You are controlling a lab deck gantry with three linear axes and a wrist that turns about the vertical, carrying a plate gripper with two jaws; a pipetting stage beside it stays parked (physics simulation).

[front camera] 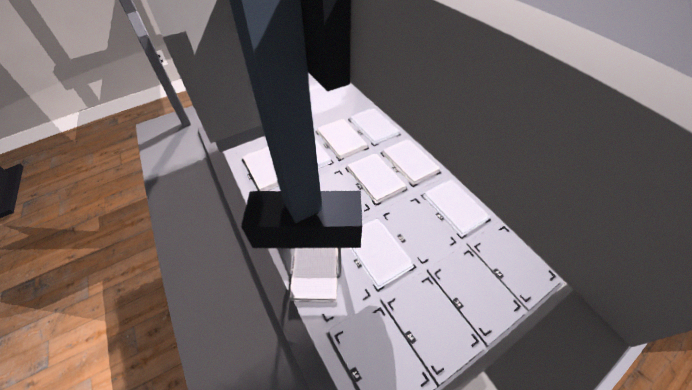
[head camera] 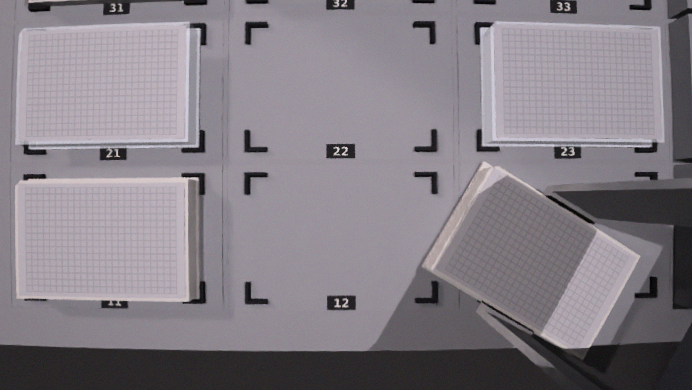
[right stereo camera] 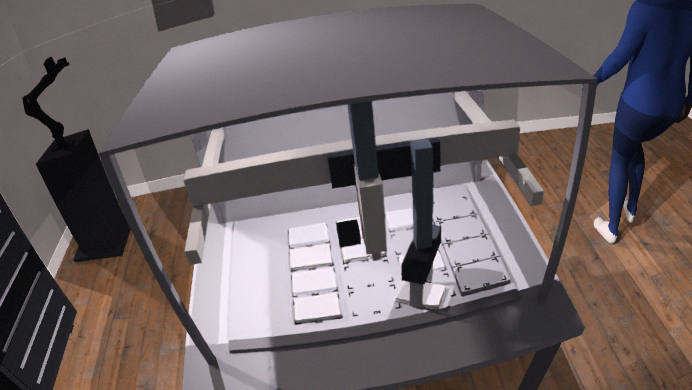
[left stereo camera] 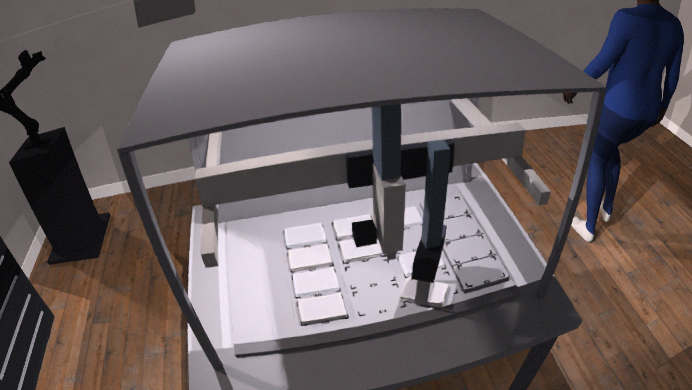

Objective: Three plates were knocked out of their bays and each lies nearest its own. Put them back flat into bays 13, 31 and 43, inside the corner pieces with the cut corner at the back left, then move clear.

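Where they show: gripper, between the fingertips: [front camera: 315, 267] [head camera: 533, 261] [right stereo camera: 421, 293] [left stereo camera: 424, 291]; robot's base, origin of its link: [front camera: 243, 160] [head camera: 32, 295] [right stereo camera: 296, 323] [left stereo camera: 302, 325].
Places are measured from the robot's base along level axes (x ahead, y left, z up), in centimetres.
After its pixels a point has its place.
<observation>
A plate [front camera: 314, 289] @(z 1.5, x 40.1, y 0.5 cm) [head camera: 480, 240] @(z 1.7, x 32.0, y 4.3 cm) [left stereo camera: 438, 294] @(z 1.5, x 39.5, y -0.1 cm) [right stereo camera: 434, 295] @(z 1.6, x 39.5, y 0.3 cm) is turned well off square across bay 13, its left end past that bay's left side; label 13 is hidden. My gripper [front camera: 315, 270] @(z 0.9, x 36.1, y 2.7 cm) [head camera: 539, 262] @(z 0.9, x 36.1, y 2.7 cm) [left stereo camera: 425, 292] @(z 0.9, x 36.1, y 2.7 cm) [right stereo camera: 416, 294] @(z 0.9, x 36.1, y 2.7 cm) is shut on it, a jaw against each long side. The plate is low; whether it touches the deck I cannot tell. The plate in bay 31 [front camera: 342, 137] @(z 1.4, x 7.1, y 25.7 cm) [left stereo camera: 310, 256] @(z 1.4, x 6.7, y 25.5 cm) [right stereo camera: 310, 255] @(z 1.4, x 6.5, y 25.8 cm) lies square with its neighbours. The plate in bay 43 [front camera: 457, 207] @(z 1.4, x 40.0, y 35.8 cm) [left stereo camera: 413, 217] @(z 1.5, x 42.8, y 34.9 cm) [right stereo camera: 400, 220] @(z 1.4, x 36.9, y 35.2 cm) lies flat, partly hidden in the stereo views.
A plate in bay 23 [front camera: 382, 252] @(z 1.5, x 40.3, y 15.3 cm) [head camera: 577, 82] @(z 1.4, x 39.0, y 14.9 cm) lies directly behind the held one. Plates in bays 21 [head camera: 102, 82] @(z 1.4, x 6.6, y 15.0 cm) and 11 [head camera: 100, 240] @(z 1.4, x 6.5, y 4.3 cm) stand to the left. The parked pipetting stage [left stereo camera: 390, 215] [right stereo camera: 372, 215] hangs behind my gripper. Bay 12's label [head camera: 341, 303] @(z 0.0, x 22.8, y -0.3 cm) shows.
</observation>
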